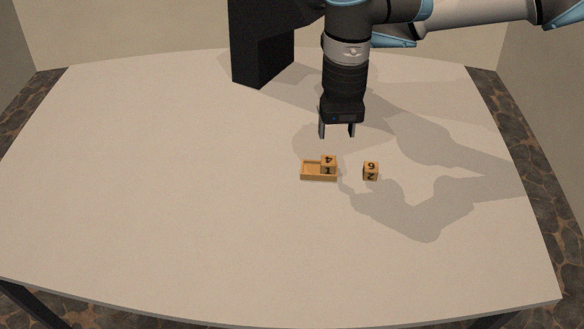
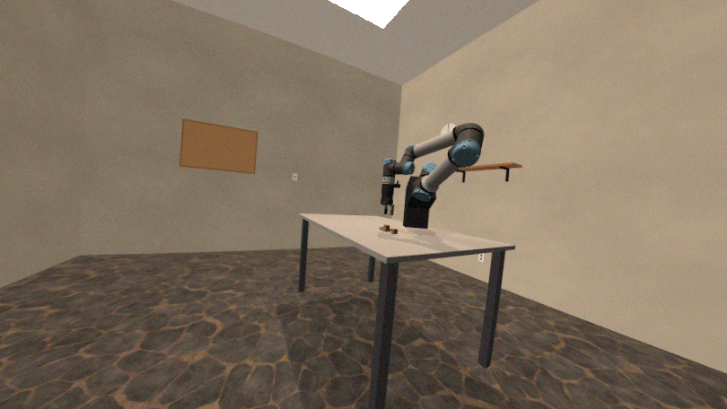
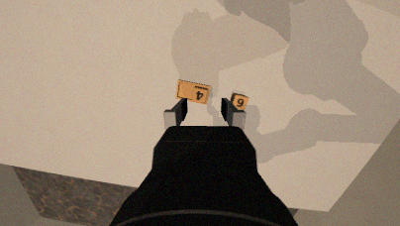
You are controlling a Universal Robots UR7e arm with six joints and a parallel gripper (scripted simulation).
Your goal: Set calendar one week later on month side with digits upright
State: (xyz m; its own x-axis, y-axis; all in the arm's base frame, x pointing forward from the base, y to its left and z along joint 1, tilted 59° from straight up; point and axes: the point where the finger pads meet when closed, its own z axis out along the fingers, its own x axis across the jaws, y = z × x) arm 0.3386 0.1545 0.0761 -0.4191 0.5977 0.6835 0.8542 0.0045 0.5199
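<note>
My hand is 11 cm above the cube, 8 cm to the right of it and 2 cm past it. From my hand the other things lie so: orange tray: 12 cm below, 3 cm to the right, 1 cm ahead.
</note>
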